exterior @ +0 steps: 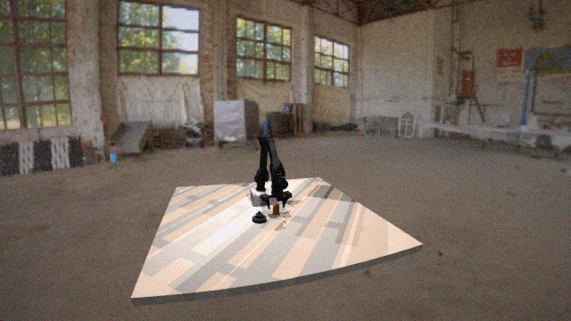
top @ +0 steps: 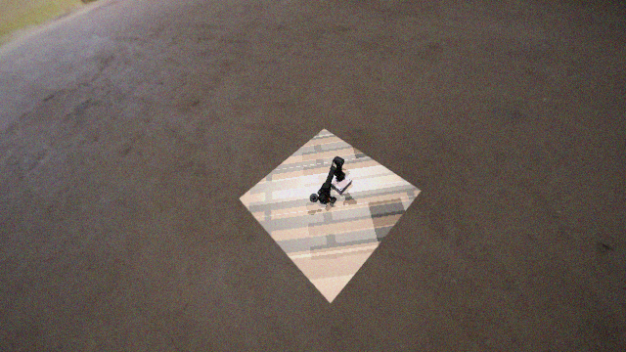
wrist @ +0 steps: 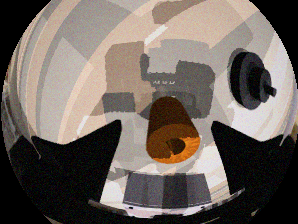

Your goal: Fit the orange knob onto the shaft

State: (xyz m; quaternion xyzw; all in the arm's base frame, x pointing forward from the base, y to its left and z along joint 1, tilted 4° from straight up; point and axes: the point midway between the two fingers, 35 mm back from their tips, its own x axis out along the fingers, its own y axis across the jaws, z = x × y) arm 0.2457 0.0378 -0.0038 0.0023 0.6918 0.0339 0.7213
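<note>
The orange knob lies right at my gripper tip. Round my gripper tip: dark round pedestal (6 cm ahead, 12 cm to the right).
</note>
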